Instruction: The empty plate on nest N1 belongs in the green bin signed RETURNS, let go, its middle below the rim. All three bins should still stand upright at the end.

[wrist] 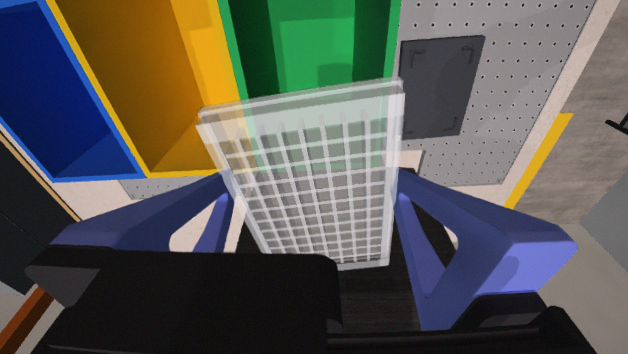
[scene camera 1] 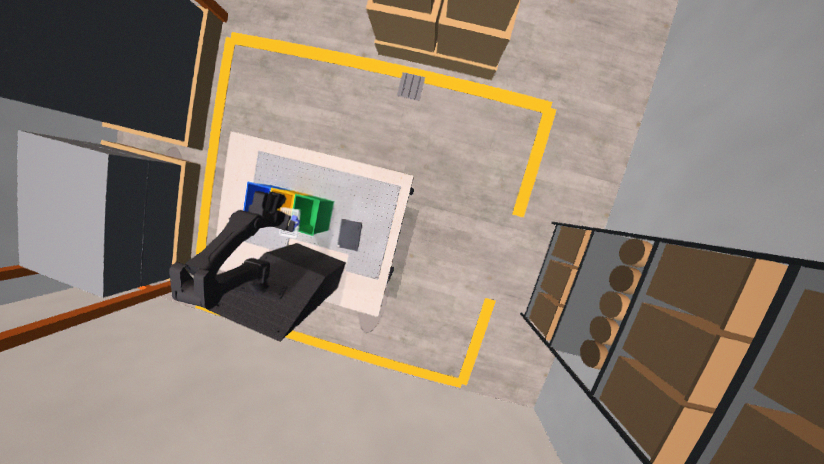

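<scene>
There is a green bin that I can see in the wrist view and in scene camera 1. On the bin, (wrist: 270,54) and (scene camera 1: 308,211) are the same spot.
</scene>
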